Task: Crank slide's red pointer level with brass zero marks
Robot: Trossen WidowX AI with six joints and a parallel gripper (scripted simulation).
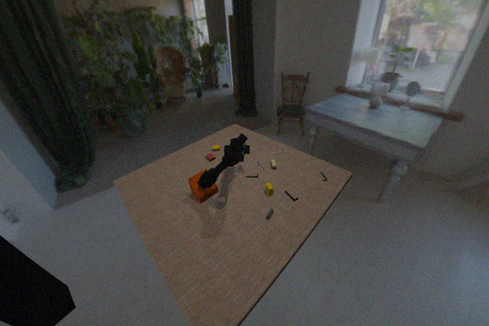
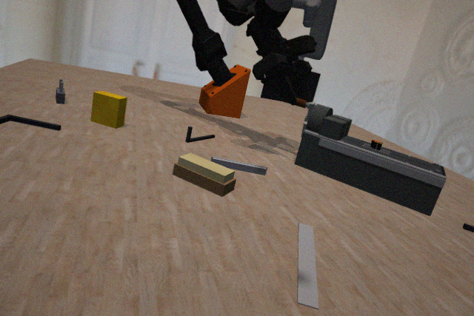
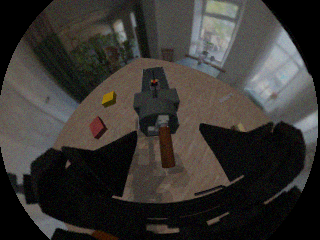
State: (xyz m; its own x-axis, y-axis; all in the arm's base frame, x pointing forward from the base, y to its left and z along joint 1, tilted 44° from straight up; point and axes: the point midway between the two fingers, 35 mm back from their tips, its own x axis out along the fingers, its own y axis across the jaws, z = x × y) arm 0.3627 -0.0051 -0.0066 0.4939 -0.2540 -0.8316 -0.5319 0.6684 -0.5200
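The brown crank handle is 20 mm behind my gripper tip and 10 mm to the right of it. Also, from my gripper tip: red pointer: 120 mm ahead, 100 mm to the left, 40 mm below; red block: 80 mm behind, 250 mm to the left, 110 mm below; grey bar: 70 mm ahead, 160 mm to the right, 110 mm below.
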